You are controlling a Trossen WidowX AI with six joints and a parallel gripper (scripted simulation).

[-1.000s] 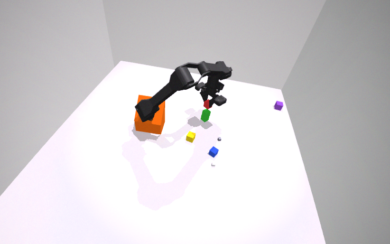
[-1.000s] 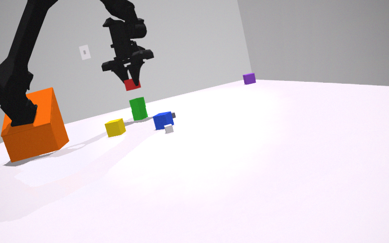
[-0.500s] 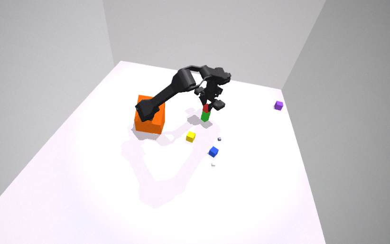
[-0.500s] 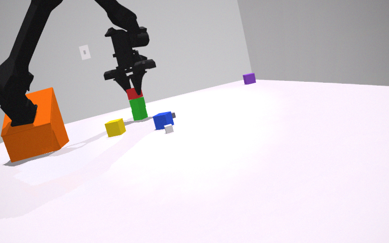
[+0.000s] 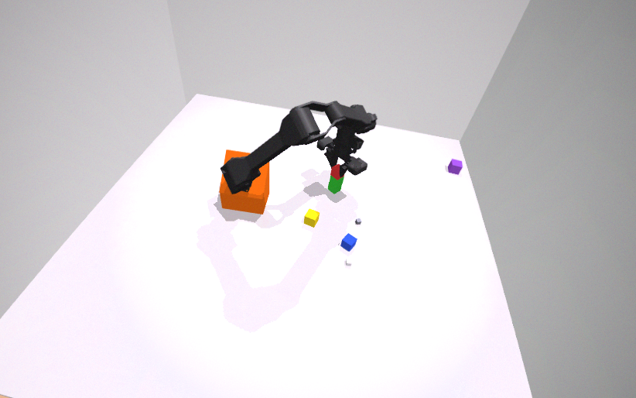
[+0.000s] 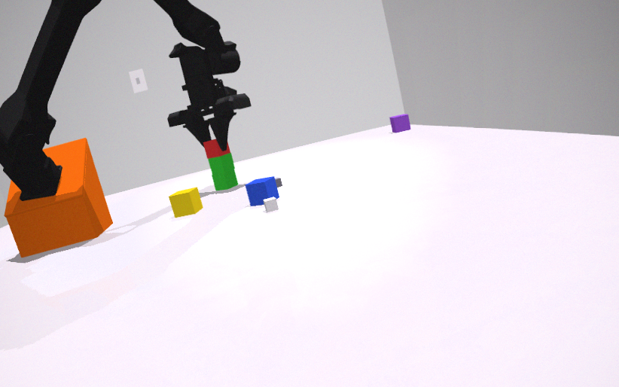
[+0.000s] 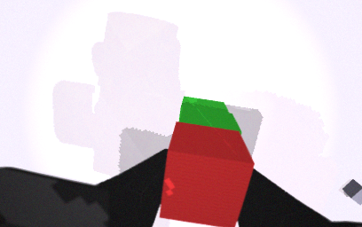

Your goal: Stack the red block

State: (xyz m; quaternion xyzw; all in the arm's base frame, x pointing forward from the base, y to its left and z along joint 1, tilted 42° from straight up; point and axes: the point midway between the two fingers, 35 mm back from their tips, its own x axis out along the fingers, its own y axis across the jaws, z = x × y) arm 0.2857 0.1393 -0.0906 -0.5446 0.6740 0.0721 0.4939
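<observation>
The red block lies 10 mm above my gripper tip. Also, from my gripper tip: purple block (470 mm ahead, 270 mm to the left, 60 mm below); then yellow block (50 mm behind, 170 mm to the right, 60 mm below); then blue block (80 mm ahead, 240 mm to the right, 60 mm below).
</observation>
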